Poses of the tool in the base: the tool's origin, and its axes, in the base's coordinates. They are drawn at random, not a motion.
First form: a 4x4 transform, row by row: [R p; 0 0 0 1], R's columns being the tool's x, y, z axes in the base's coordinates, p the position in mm. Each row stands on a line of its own.
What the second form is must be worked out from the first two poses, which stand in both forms.
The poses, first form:
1:
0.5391, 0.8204, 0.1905, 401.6
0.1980, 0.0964, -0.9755, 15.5
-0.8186, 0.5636, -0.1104, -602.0
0, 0, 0, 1
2:
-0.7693, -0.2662, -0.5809, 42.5
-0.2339, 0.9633, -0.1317, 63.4
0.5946, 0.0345, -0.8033, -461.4
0, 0, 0, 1
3:
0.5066, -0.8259, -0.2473, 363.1
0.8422, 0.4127, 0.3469, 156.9
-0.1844, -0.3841, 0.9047, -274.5
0, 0, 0, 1
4:
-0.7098, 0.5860, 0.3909, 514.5
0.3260, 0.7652, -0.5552, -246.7
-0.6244, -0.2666, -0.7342, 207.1
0, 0, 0, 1
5:
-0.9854, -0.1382, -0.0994, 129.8
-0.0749, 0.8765, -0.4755, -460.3
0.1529, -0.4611, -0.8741, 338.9
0, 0, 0, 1
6:
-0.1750, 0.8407, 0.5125, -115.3
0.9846, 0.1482, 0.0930, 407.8
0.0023, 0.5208, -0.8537, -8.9
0, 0, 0, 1
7:
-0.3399, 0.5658, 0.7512, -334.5
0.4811, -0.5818, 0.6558, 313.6
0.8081, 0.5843, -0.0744, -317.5
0, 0, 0, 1
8:
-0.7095, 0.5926, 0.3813, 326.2
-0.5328, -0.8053, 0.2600, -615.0
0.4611, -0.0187, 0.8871, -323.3
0, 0, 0, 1
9:
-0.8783, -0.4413, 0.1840, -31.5
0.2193, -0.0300, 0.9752, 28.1
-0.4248, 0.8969, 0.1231, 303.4
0, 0, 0, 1
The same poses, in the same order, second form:
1: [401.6, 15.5, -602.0, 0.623, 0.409, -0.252, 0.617]
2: [42.5, 63.4, -461.4, 0.133, -0.940, 0.026, 0.313]
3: [363.1, 156.9, -274.5, -0.217, -0.019, 0.496, 0.840]
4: [514.5, -246.7, 207.1, 0.255, 0.896, -0.229, 0.283]
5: [129.8, -460.3, 338.9, 0.055, -0.966, 0.242, 0.065]
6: [-115.3, 407.8, -8.9, 0.619, 0.738, 0.208, 0.173]
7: [-334.5, 313.6, -317.5, -0.574, -0.456, -0.680, 0.031]
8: [326.2, -615.0, -323.3, -0.228, -0.065, -0.922, 0.305]
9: [-31.5, 28.1, 303.4, -0.084, 0.657, 0.713, 0.232]
